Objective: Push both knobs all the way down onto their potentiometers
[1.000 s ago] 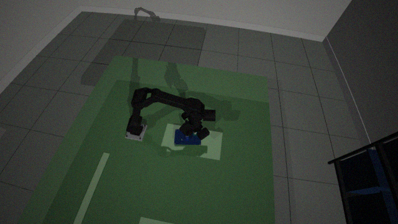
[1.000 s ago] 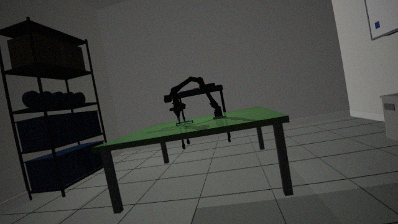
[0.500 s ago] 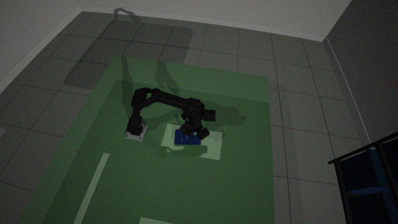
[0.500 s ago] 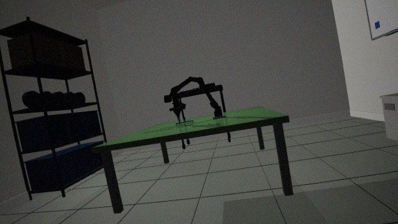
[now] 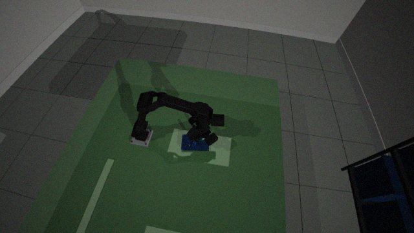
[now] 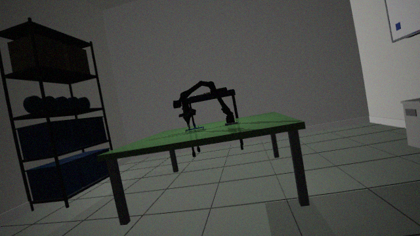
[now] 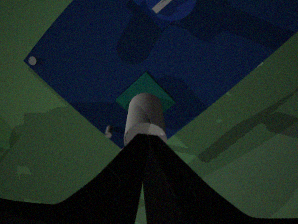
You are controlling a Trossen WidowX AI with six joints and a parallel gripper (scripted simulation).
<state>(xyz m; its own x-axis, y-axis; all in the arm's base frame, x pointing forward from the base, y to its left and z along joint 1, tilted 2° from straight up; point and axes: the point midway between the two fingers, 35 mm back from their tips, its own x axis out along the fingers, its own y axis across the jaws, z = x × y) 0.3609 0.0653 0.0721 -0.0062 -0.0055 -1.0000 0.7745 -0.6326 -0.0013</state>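
Now: the pale knob 10 mm below my gripper tip.
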